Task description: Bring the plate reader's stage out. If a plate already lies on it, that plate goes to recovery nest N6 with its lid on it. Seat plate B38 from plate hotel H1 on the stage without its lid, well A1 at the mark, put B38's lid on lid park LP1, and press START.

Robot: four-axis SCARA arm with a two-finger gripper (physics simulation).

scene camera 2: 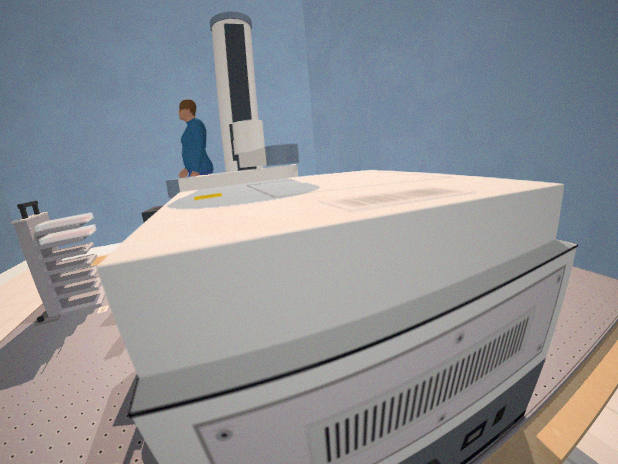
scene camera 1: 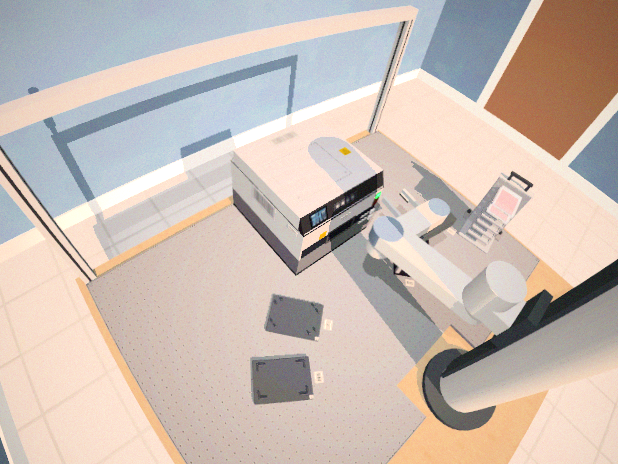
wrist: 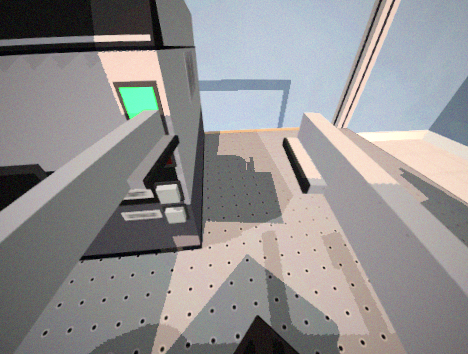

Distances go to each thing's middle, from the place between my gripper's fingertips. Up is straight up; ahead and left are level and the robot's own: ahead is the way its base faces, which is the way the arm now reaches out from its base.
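The dark lid pad (scene camera 1: 291, 317) is what I measure from now, and my hand is 180 mm higher than it, 490 mm to the right of it and 80 mm beyond it.
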